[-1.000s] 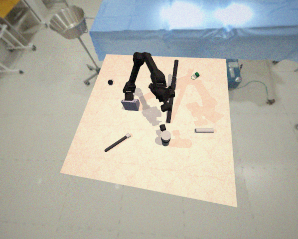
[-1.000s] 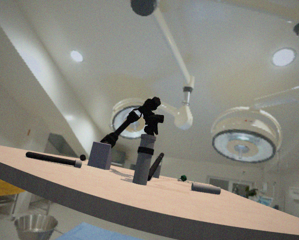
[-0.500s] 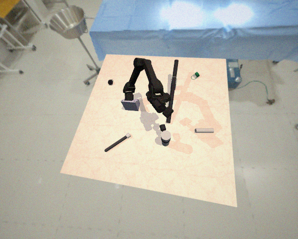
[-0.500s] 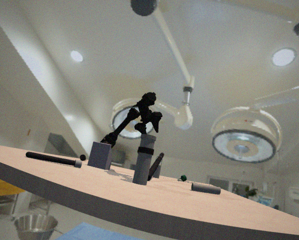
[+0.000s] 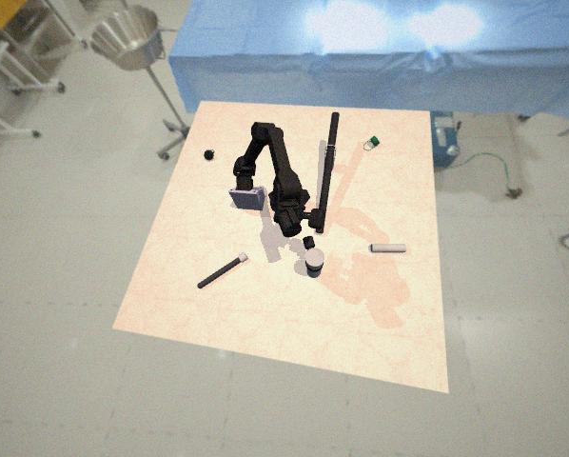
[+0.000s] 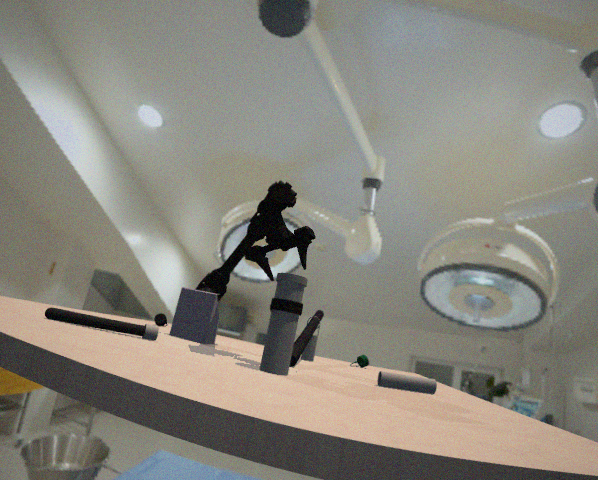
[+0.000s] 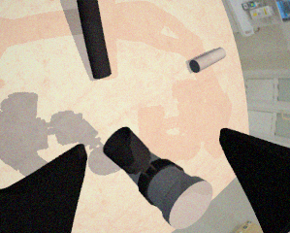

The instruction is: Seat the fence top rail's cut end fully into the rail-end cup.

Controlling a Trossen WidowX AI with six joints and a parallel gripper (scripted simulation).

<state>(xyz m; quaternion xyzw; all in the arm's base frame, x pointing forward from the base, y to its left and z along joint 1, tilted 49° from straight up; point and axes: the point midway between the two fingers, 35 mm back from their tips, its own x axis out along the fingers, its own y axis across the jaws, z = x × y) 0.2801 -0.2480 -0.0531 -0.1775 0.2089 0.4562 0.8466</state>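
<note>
Now: the black brace band 9 cm below my gripper tip, 8 cm to the right of it and 1 cm ahead of it. Also, from my gripper tip: loop cap: 42 cm to the left, 12 cm below, 7 cm ahead; light cylinder: 33 cm ahead, 21 cm below; green ringed piece: 55 cm to the left, 27 cm ahead, 21 cm below.
</note>
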